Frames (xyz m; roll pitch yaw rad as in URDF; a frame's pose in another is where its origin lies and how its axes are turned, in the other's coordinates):
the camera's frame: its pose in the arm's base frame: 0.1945 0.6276 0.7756 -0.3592 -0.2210 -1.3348
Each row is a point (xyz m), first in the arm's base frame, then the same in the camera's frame.
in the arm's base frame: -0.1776 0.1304 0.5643
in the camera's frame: 0.3405 -0.3445 -0.4424
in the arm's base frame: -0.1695 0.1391 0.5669
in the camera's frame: 0.3346 -0.3366 -0.4352
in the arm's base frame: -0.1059 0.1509 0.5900
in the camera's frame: 0.3430 -0.2838 -0.3921
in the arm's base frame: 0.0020 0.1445 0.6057
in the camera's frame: 0.3771 -0.1900 -0.3478
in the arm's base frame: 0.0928 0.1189 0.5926
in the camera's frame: 0.4193 -0.1049 -0.3403
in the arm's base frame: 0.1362 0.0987 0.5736
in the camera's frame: 0.4442 -0.0610 -0.3506
